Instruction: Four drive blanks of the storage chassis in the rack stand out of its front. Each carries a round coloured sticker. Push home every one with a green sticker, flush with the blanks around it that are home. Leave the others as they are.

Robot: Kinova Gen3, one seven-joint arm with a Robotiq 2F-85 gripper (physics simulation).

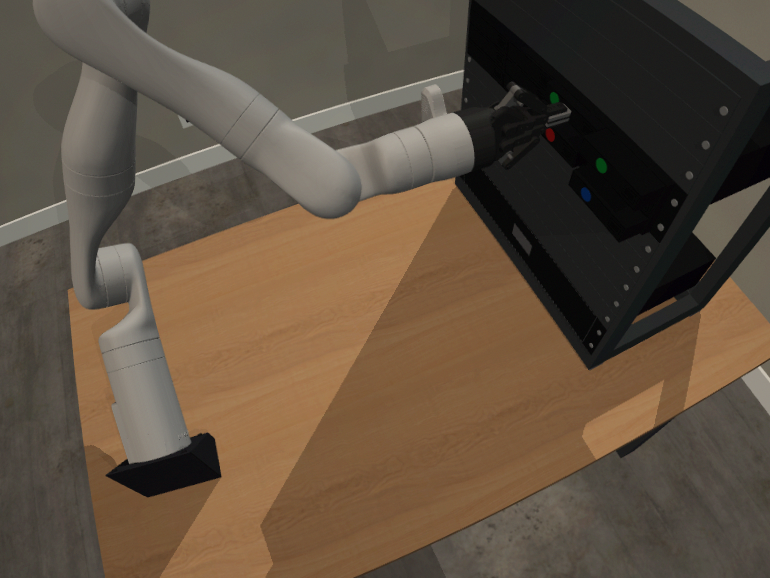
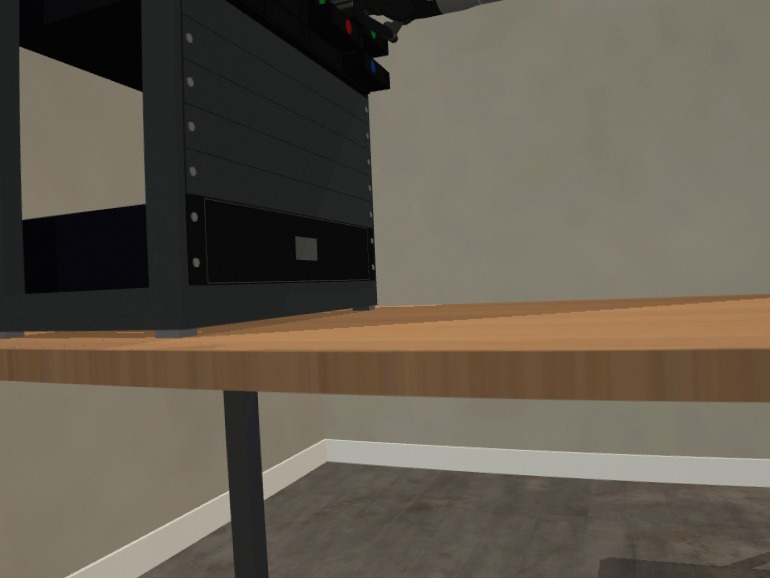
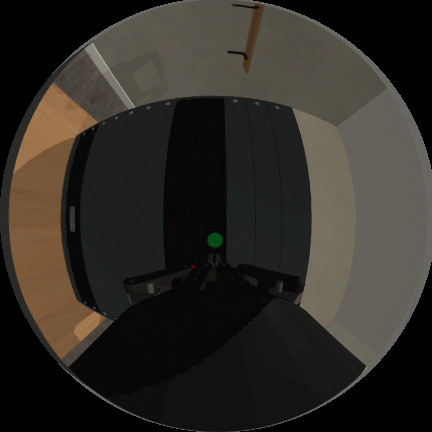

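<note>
The chassis is a black band in the dark rack (image 1: 684, 214) (image 2: 164, 186). A green sticker (image 1: 554, 98) (image 2: 321, 1) (image 3: 215, 240) is on its upper blank; how far that blank stands out is hard to tell. Below it, the blank with the red sticker (image 1: 549, 135) (image 2: 348, 26) stands out. The blanks with the other green sticker (image 1: 601, 165) (image 2: 373, 34) and the blue sticker (image 1: 585, 194) (image 2: 372, 65) clearly stand out, green above blue. My gripper (image 1: 564, 113) (image 3: 214, 260) is shut and empty, its tips at or very close to the upper green-stickered blank. The contact itself is hidden.
The rack stands on the wooden table (image 1: 373, 404) (image 2: 497, 373). My arm reaches over the table from its base (image 1: 164, 475). Grey filler panels (image 2: 273, 124) lie below the chassis, and a black unit (image 2: 248, 242) sits at the bottom of the rack.
</note>
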